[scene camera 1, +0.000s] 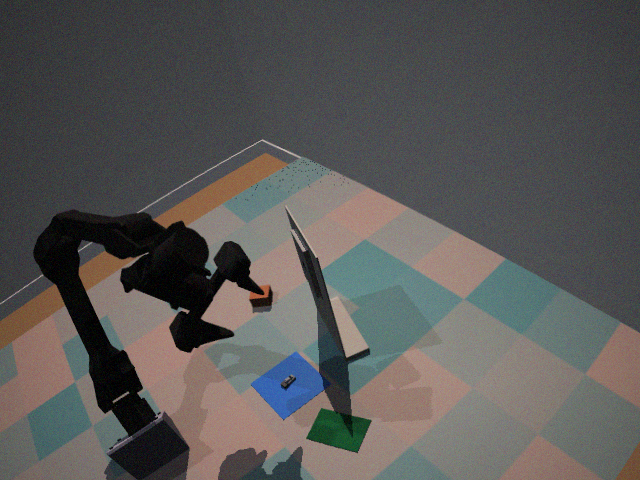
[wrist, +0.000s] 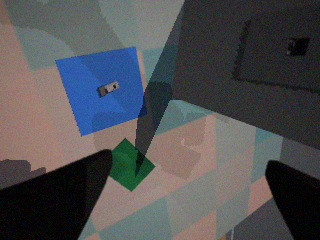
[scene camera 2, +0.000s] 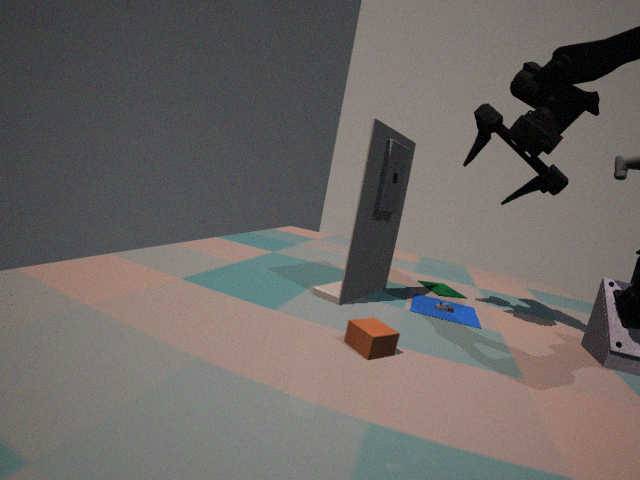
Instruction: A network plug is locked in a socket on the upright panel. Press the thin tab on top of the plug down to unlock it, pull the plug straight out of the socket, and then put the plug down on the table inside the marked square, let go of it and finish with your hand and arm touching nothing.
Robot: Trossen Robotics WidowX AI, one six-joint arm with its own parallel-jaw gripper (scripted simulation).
The gripper (scene camera 1: 248, 314) is open, with nothing in its grasp. Further things: a green square patch (scene camera 1: 345, 431), an orange block (scene camera 2: 371, 338), a blue marked square (scene camera 1: 309, 382) and an upright panel (scene camera 2: 387, 168).
The green square patch shows as well in the wrist view (wrist: 130, 167). The gripper is seen too in the wrist view (wrist: 187, 162) and in scene camera 2 (scene camera 2: 482, 184). The blue marked square also shows in the wrist view (wrist: 81, 75) and in scene camera 2 (scene camera 2: 422, 304). The wrist view misses the orange block: it is out of frame.
